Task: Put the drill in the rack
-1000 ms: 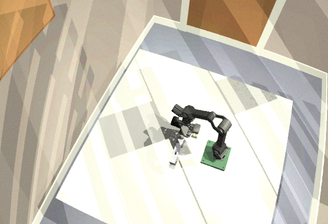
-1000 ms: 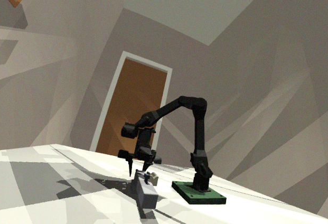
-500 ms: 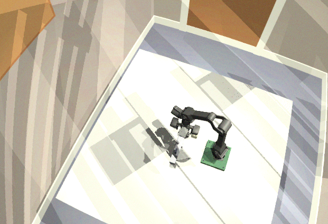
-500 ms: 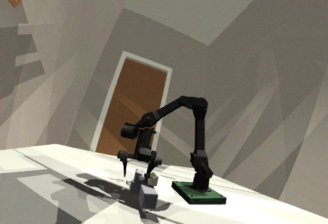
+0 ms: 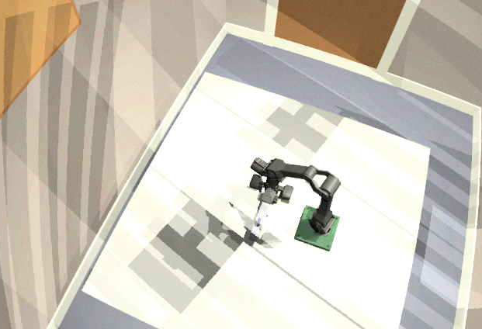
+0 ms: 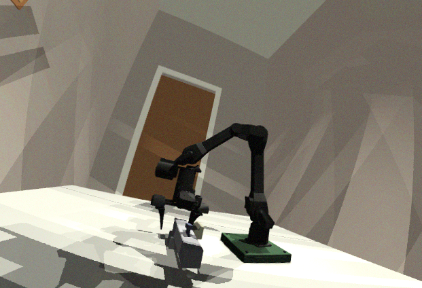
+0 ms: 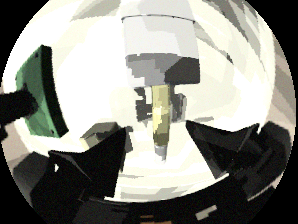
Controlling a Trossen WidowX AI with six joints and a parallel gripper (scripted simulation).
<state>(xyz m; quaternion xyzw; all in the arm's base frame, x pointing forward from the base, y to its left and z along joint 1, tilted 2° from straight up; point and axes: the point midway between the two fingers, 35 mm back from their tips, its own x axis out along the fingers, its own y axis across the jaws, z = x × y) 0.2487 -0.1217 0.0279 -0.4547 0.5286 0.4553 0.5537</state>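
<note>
My gripper tip is 10 mm short of the drill, 40 mm to the right of it and 30 mm below it. The rest, counted from my gripper tip: key (30 mm ahead, 160 mm to the left, 40 mm above); grey block fixture (20 mm ahead, 140 mm to the left, 20 mm above).
</note>
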